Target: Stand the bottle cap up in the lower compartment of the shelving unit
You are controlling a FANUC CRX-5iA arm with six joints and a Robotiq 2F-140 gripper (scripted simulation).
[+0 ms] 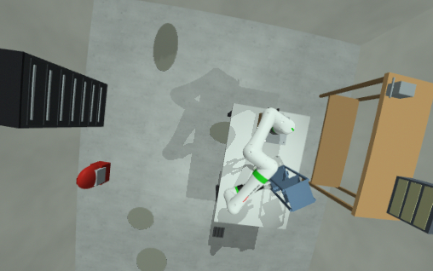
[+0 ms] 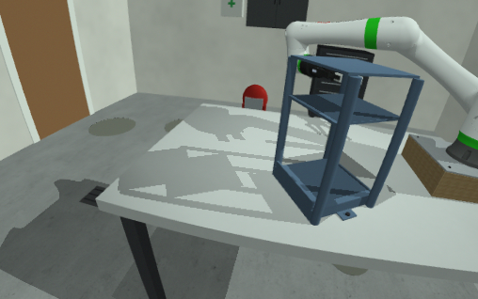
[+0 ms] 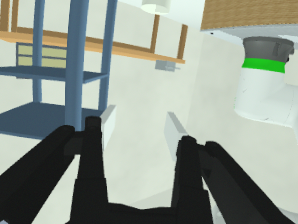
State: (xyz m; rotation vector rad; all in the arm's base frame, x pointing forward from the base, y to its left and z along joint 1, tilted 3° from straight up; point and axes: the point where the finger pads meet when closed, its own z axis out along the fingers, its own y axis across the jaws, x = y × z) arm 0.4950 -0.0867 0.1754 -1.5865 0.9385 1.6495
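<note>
The white bottle lies 180 mm below my hand. The rest, counted from my hand: blue shelving unit: 70 mm ahead, 280 mm to the left, 100 mm below.
</note>
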